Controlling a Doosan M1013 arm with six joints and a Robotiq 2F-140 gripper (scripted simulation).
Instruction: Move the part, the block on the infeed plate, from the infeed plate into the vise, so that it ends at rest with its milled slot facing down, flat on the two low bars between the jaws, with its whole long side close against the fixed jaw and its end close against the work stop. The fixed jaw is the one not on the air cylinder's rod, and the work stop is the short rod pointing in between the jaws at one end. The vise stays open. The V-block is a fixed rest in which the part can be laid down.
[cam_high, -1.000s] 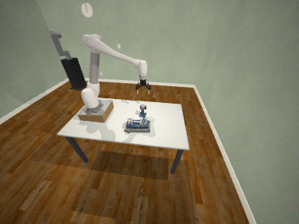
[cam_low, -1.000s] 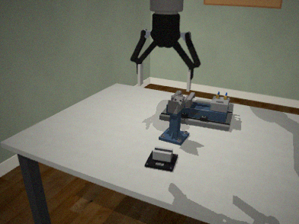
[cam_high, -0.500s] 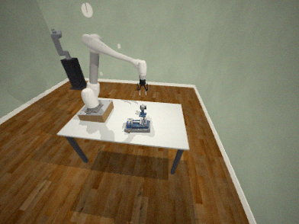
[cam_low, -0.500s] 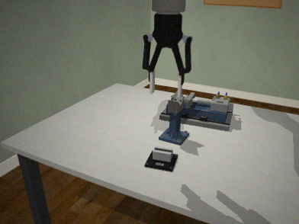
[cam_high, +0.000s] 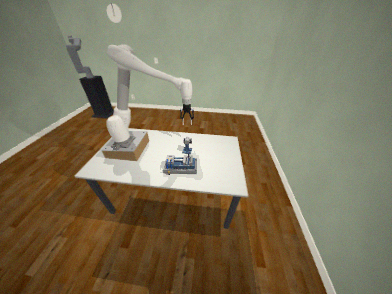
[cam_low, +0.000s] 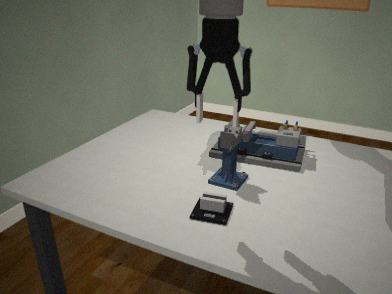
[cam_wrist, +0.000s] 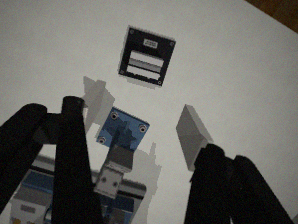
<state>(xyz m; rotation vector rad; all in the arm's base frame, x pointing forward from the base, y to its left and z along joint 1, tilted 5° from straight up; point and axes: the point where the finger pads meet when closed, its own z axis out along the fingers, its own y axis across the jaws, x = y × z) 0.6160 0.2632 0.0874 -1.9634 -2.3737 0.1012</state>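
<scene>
The part is 23 cm below my hand. From my hand the other things lie so: black infeed plate (1 cm to the left, 26 cm below); blue foot (3 cm ahead, 16 cm to the right, 25 cm below); blue v-block stand (3 cm ahead, 16 cm to the right, 20 cm below).
</scene>
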